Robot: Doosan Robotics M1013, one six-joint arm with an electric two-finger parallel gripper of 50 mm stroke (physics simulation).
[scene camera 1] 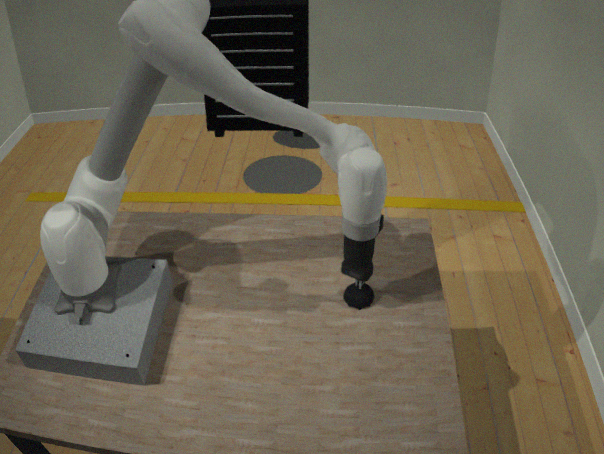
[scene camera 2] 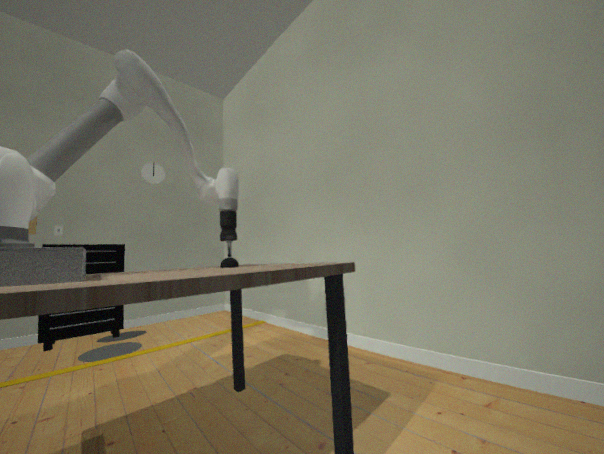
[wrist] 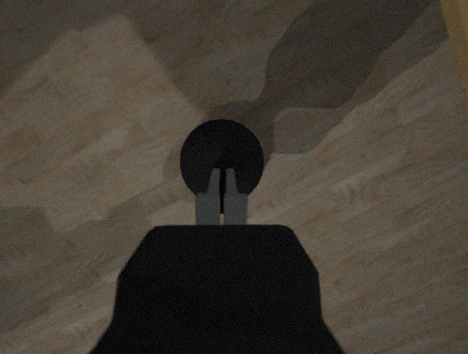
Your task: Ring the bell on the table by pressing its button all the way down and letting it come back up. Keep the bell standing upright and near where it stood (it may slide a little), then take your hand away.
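Where they show: gripper, fingertip midpoint: (scene camera 1: 359, 284) (scene camera 2: 229, 254) (wrist: 223, 182); arm's base at its link origin: (scene camera 1: 88, 289).
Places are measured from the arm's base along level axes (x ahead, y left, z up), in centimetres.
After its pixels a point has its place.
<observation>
The bell (scene camera 1: 359, 296) @[x 74.5, y -3.9, z -5.1 cm] (scene camera 2: 229, 262) @[x 72.9, y -4.3, z -6.5 cm] (wrist: 220, 142) @[x 76.3, y 0.6, z -4.8 cm] is a small black dome standing upright on the wooden table (scene camera 1: 280, 360) @[x 52.0, y -20.2, z -8.8 cm] (scene camera 2: 300, 270) @[x 63.2, y -53.7, z -9.6 cm] (wrist: 370, 240) @[x 82.9, y -19.8, z -8.8 cm]. My gripper (scene camera 1: 359, 286) @[x 74.7, y -1.8, z -2.6 cm] (scene camera 2: 229, 255) @[x 74.7, y -1.8, z -2.6 cm] (wrist: 223, 182) @[x 74.7, y -1.8, z -2.6 cm] points straight down over it, with its two grey fingers together and nothing between them. In both scene views the fingertips are at or very close to the top of the dome. In the wrist view the fingertips cover part of the dome near its middle. The button is not distinguishable from the dark dome, and whether the tips touch it cannot be told.
The arm's grey base block (scene camera 1: 90, 345) @[x 3.7, y -19.6, z -0.8 cm] (scene camera 2: 45, 265) @[x 10.8, y -25.6, z -4.9 cm] stands at the left end of the table. A black drawer cabinet (scene camera 1: 301, 65) (scene camera 2: 120, 257) stands on the floor beyond the table. A yellow stripe (scene camera 1: 225, 198) (scene camera 2: 165, 345) runs along the floor.
</observation>
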